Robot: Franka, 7 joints.
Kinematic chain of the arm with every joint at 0, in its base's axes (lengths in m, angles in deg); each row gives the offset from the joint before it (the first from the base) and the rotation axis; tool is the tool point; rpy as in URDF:
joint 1: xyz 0 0 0.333 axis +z
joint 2: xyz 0 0 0 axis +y
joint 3: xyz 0 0 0.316 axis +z
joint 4: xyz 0.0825 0 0 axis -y
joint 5: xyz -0.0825 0 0.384 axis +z
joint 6: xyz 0 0 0 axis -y
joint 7: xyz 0.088 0 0 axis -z
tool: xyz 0 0 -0.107 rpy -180 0 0
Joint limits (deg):
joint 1: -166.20..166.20
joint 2: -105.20..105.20
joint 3: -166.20..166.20
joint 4: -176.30..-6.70
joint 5: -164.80..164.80
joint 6: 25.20..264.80
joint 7: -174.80..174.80
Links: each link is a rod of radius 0.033 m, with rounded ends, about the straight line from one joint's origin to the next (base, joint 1, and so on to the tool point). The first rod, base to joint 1, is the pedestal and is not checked.
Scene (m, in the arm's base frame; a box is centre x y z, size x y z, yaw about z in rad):
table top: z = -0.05
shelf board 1: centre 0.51 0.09 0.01 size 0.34 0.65 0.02 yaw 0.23
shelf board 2: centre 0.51 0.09 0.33 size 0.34 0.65 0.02 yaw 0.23
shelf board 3: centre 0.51 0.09 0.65 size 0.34 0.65 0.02 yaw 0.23
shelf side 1: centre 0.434 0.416 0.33 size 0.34 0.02 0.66 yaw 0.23
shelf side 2: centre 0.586 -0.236 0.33 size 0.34 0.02 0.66 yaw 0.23
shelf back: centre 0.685 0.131 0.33 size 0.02 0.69 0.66 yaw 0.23
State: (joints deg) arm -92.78 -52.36 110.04 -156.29 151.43 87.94 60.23
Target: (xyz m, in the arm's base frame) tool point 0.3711 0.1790 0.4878
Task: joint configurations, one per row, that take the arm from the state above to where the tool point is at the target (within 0.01 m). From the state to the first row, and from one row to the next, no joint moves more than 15 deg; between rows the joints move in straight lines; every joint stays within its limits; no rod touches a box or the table.
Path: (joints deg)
1: -103.66 -39.92 98.35 -160.29 152.36 88.80 70.72
2: -114.54 -27.48 86.66 -164.29 153.29 89.65 81.21
3: -125.42 -15.04 74.98 -168.30 154.22 90.51 91.71
4: -136.30 -2.59 63.29 -172.30 155.15 91.36 102.20
5: -147.19 9.85 51.60 -176.30 156.08 92.22 112.69
6: -134.31 -2.04 53.27 -173.62 157.07 89.21 105.20
7: -121.44 -13.93 54.94 -170.95 158.05 86.19 97.70
8: -108.56 -25.82 56.61 -168.27 159.03 83.18 90.21
9: -95.68 -37.71 58.28 -165.60 160.01 80.17 82.71
10: -82.81 -49.60 59.95 -162.92 160.99 77.16 75.22
11: -69.93 -61.50 61.62 -160.25 161.97 74.14 67.72
12: -57.06 -73.39 63.29 -157.57 162.95 71.13 60.23

